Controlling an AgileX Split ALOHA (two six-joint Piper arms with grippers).
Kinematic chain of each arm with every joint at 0, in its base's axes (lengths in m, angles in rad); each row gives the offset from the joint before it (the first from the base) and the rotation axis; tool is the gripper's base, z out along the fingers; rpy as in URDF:
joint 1: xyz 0 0 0.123 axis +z
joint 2: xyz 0 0 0 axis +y
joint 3: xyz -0.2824 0 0.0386 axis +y
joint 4: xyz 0.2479 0 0.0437 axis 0.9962 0 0.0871
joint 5: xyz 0 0 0 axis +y
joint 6: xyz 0.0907 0 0.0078 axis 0.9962 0 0.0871
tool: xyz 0 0 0 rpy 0 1.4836 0
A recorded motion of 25 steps. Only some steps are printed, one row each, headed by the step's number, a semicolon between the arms.
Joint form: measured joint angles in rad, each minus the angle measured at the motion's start. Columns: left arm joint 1, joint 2, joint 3, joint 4, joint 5, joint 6; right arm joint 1, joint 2, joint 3, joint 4, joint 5, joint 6.
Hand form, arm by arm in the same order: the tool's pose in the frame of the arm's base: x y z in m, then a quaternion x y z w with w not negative. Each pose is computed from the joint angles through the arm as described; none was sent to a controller.
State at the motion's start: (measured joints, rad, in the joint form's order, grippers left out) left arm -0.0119 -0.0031 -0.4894 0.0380 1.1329 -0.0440; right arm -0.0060 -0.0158 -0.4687 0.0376 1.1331 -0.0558
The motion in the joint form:
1: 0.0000 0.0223 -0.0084 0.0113 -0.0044 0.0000; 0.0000 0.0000 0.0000 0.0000 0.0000 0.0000
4: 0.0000 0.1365 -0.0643 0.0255 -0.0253 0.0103; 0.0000 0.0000 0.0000 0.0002 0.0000 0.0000
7: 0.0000 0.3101 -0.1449 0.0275 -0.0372 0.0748; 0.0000 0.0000 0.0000 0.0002 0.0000 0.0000
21: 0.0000 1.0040 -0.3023 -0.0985 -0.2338 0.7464; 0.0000 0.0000 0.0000 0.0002 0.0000 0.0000
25: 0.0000 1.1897 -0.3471 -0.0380 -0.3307 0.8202; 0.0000 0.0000 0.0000 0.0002 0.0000 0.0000
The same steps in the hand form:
1: -0.0048 0.0041 0.2714 -0.01557 0.87523 0.01110 0.48332; -0.0070 0.0031 0.2627 -0.02305 0.87486 0.00381 0.48380
4: 0.0088 0.0051 0.2885 -0.01034 0.88401 0.02110 0.46688; -0.0070 0.0032 0.2627 -0.02305 0.87486 0.00391 0.48381
7: 0.0338 0.0049 0.3089 0.02025 0.90199 0.03679 0.42971; -0.0070 0.0032 0.2627 -0.02305 0.87486 0.00391 0.48381
21: 0.1791 -0.0064 0.2953 0.32538 0.90541 0.06556 0.26471; -0.0070 0.0032 0.2627 -0.02305 0.87486 0.00391 0.48381
25: 0.2218 -0.0026 0.2756 0.37172 0.89400 0.09329 0.23212; -0.0070 0.0032 0.2627 -0.02305 0.87486 0.00391 0.48381

